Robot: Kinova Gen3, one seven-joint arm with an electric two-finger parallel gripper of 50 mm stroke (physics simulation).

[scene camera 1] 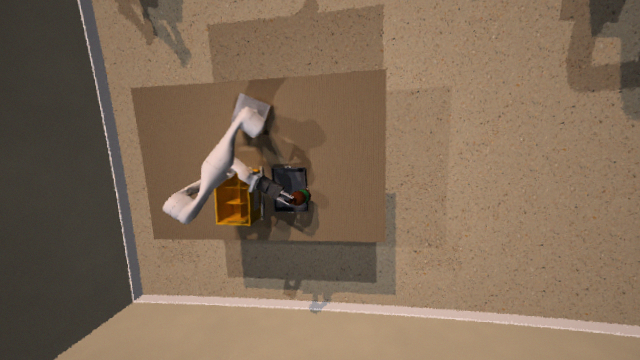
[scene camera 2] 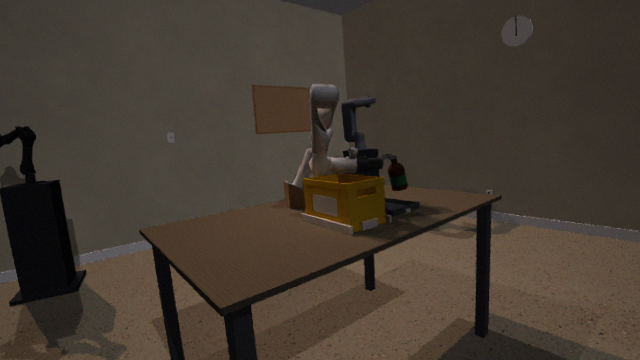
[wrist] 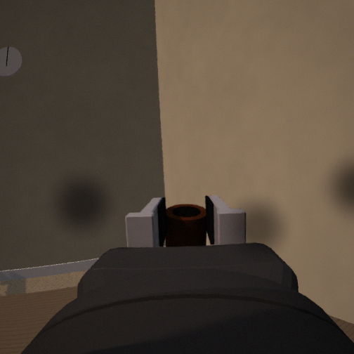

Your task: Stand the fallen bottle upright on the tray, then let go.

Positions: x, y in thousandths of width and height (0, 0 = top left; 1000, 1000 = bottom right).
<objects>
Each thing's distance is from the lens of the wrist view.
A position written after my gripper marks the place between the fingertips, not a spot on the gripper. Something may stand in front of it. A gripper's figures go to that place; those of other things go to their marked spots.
my gripper (wrist: 524, 603): 0.18 m
brown bottle (wrist: 524, 631): 0.17 m
</objects>
